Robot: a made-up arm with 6 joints. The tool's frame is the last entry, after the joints.
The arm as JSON. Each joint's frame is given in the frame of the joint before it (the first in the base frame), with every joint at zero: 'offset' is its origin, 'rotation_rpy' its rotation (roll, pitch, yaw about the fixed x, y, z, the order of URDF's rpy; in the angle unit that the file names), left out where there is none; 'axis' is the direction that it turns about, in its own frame. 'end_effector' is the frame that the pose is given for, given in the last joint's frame.
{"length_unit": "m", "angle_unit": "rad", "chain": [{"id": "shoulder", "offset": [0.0, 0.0, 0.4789], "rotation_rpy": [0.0, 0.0, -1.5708], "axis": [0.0, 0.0, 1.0]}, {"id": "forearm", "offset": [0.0, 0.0, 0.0], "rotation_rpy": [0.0, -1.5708, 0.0], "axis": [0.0, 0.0, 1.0]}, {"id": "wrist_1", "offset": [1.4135, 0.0, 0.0], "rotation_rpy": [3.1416, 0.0, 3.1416], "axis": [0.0, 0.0, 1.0]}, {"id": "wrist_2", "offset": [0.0, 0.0, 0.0], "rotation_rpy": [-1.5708, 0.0, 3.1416], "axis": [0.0, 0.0, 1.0]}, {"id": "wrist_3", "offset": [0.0, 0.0, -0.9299], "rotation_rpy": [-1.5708, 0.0, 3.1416], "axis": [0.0, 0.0, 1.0]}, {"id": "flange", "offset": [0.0, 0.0, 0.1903], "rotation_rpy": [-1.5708, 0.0, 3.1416], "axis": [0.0, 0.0, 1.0]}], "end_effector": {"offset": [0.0, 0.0, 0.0], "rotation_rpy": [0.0, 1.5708, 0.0]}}
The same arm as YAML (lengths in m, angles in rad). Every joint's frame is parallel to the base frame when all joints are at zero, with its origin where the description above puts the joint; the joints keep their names.
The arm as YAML. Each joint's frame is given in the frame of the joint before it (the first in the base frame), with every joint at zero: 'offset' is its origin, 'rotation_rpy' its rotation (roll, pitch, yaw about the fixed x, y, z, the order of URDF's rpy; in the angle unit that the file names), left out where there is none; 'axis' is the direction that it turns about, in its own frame. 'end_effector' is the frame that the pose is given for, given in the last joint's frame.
length_unit: m
angle_unit: rad
chain:
  - id: shoulder
    offset: [0.0, 0.0, 0.4789]
    axis: "+z"
  - id: forearm
    offset: [0.0, 0.0, 0.0]
    axis: "+y"
  - id: wrist_1
    offset: [0.0, 0.0, 1.4135]
    axis: "-y"
  - id: wrist_2
    offset: [0.0, 0.0, 0.0]
    axis: "-x"
  - id: wrist_3
    offset: [0.9299, 0.0, 0.0]
    axis: "-y"
  - id: flange
    offset: [0.0, -0.1903, 0.0]
    axis: "-x"
end_effector:
  offset: [0.0, 0.0, 0.0]
  rotation_rpy: [0.0, 0.0, 0.0]

